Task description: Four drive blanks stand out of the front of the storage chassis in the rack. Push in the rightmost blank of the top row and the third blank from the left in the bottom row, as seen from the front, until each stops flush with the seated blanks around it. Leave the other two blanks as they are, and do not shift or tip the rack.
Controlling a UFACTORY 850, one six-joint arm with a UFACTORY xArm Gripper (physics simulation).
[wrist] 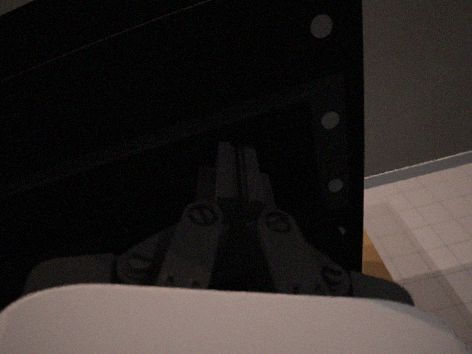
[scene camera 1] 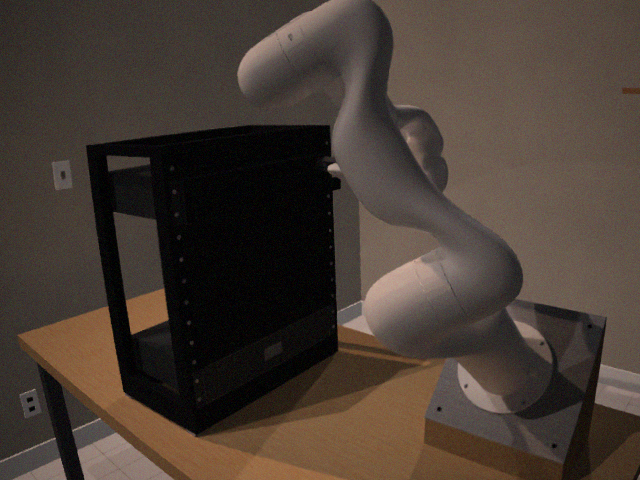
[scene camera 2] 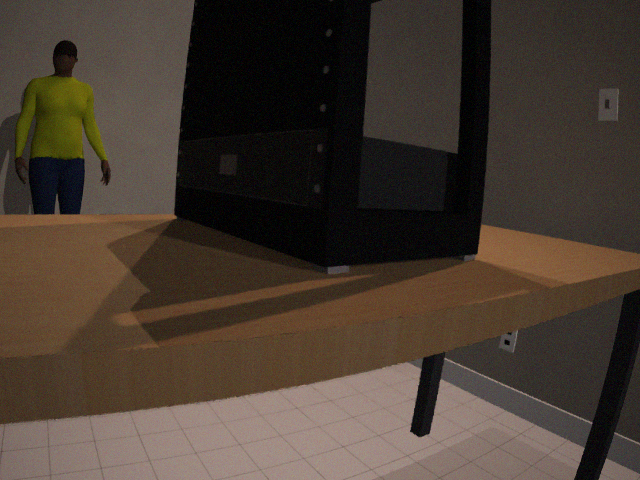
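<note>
The black rack (scene camera 1: 168, 289) (scene camera 2: 347, 155) (wrist: 353, 150) stands upright on the table. The storage chassis is in its upper part; its side (scene camera 1: 133, 193) shows through the open rack side in scene camera 1. Its front is almost black, so I cannot make out the single drive blanks or which of them stand out. My gripper (wrist: 230, 168) is shut and empty. In the wrist view its fingertips are in front of the dark chassis front, left of the right rack post. Whether they touch a blank I cannot tell. In scene camera 1 the arm mostly hides the gripper, near the rack's upper right front edge.
A lower unit with a pale label (scene camera 1: 272, 350) (scene camera 2: 228, 164) sits at the rack's bottom. The wooden table (scene camera 1: 320, 413) (scene camera 2: 232, 330) carries the rack and the arm's grey base plate (scene camera 1: 480, 428). A person in a yellow top (scene camera 2: 61, 118) stands beyond the table.
</note>
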